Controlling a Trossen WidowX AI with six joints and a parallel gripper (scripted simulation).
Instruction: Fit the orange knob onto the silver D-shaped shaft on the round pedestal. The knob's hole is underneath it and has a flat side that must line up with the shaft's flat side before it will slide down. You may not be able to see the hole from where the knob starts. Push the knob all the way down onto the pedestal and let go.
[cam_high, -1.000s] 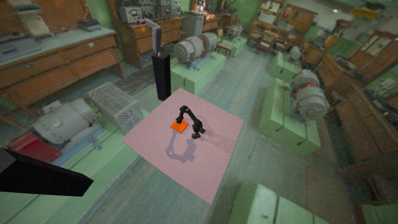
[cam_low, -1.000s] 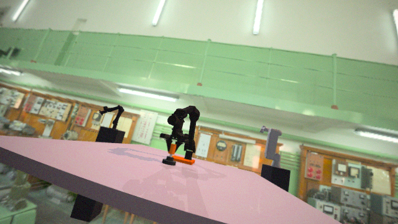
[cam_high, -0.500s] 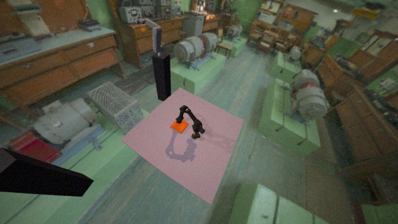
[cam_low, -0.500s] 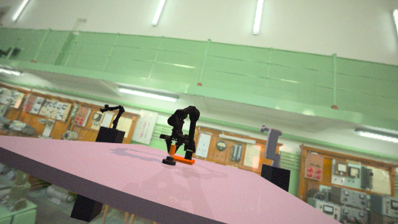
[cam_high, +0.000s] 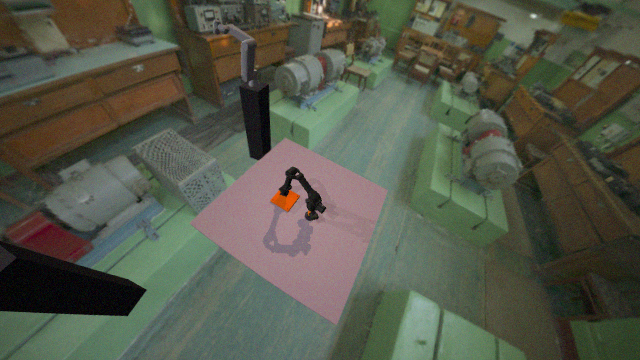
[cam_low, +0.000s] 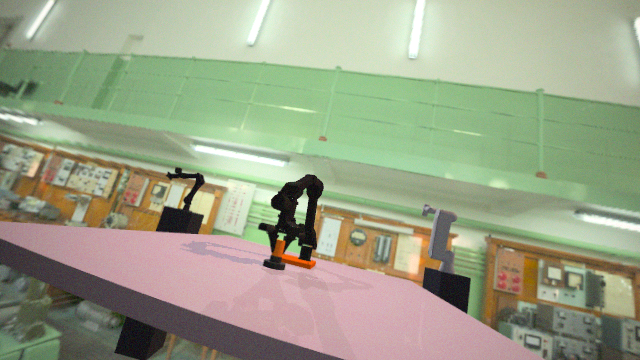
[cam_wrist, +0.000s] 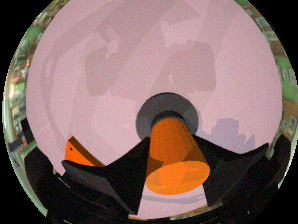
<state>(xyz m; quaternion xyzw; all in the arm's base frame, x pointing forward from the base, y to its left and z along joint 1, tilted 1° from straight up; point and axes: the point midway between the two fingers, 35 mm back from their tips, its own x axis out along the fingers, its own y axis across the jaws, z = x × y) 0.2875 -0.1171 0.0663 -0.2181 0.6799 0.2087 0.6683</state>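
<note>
Now: the orange knob 3 cm above my gripper tip. The rest, counted from my gripper tip: round pedestal 2 cm below.
</note>
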